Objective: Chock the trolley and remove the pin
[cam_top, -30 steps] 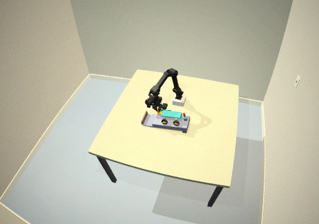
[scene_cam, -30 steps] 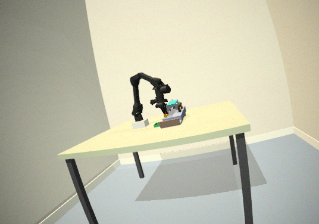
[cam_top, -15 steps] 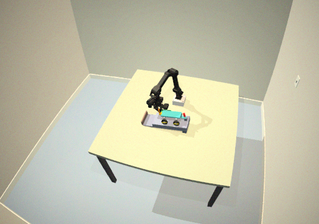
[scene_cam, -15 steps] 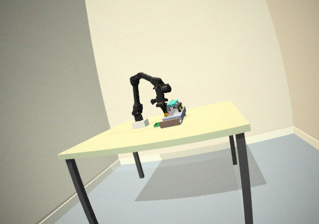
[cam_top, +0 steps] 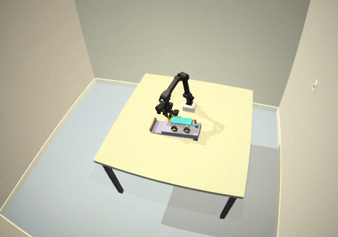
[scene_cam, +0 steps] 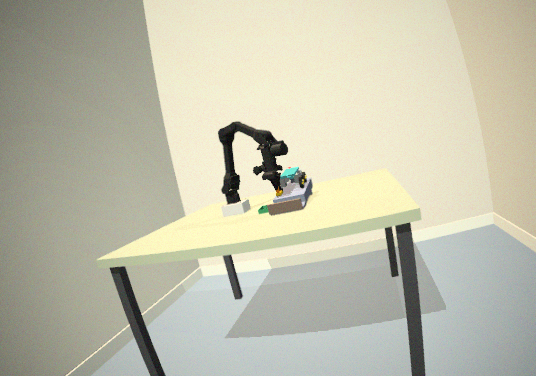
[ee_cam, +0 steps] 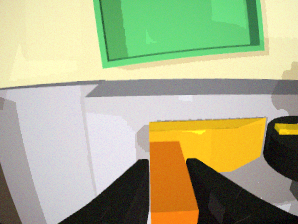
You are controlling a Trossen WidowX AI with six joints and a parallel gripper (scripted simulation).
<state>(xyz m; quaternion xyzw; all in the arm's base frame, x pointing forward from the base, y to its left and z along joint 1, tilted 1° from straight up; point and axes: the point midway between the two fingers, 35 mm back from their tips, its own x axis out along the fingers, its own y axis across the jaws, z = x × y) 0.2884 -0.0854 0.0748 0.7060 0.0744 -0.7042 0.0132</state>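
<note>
Right now my gripper tip is 20 mm to the right of the yellow chock and 10 mm above it. The rest, counted from my gripper tip: green tray 80 mm behind, 10 mm to the left, 100 mm below; grey ramp 40 mm ahead, 130 mm to the left, 50 mm below; teal trolley 40 mm ahead, 140 mm to the left, 20 mm above.
</note>
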